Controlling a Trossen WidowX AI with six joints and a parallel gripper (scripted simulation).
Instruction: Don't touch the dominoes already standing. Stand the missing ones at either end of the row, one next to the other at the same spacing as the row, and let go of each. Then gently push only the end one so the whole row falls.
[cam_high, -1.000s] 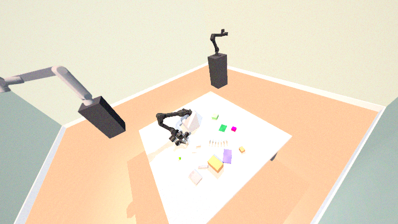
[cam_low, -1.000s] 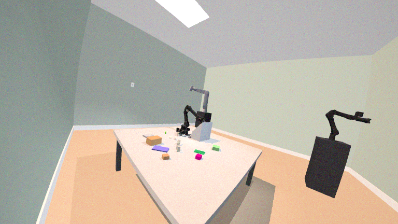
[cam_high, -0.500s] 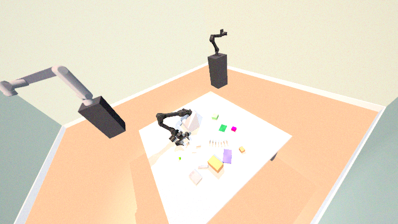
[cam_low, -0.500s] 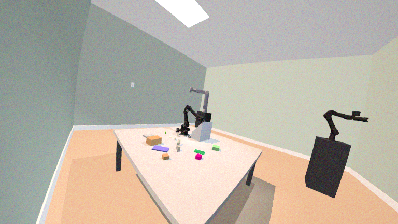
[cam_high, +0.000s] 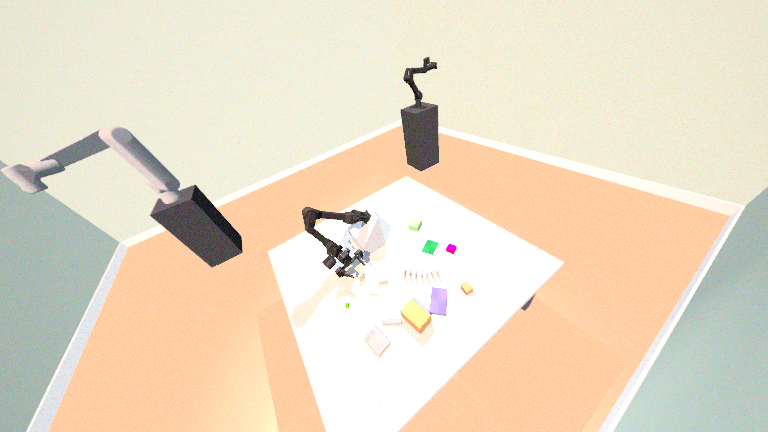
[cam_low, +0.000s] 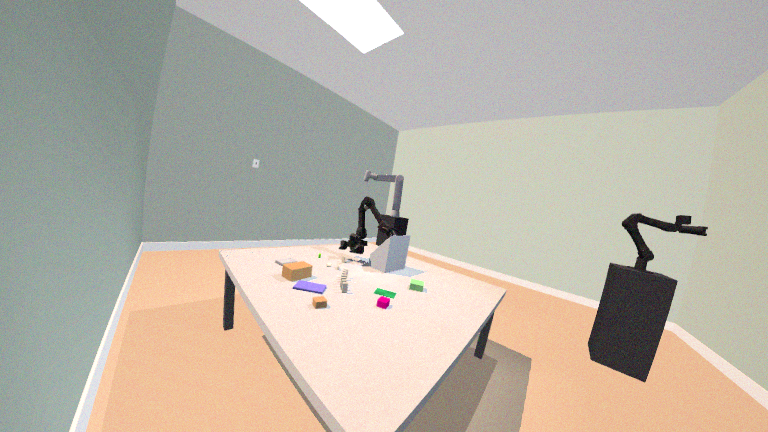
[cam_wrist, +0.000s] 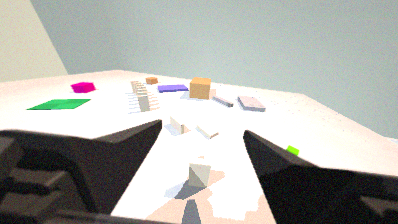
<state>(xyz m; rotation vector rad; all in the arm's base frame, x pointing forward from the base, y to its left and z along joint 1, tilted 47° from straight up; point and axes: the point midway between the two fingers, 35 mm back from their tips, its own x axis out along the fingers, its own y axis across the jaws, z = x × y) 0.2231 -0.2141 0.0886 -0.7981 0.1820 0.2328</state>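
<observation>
Right now the tiny green cube is 14 cm to the right of my gripper tip, 9 cm ahead of it and 8 cm below it. From my gripper tip the other things lie so: pale green block: 49 cm to the left, 15 cm behind, 7 cm below; green tile: 45 cm to the left, 9 cm below, 5 cm ahead; purple slab: 35 cm ahead, 26 cm to the left, 8 cm below.
</observation>
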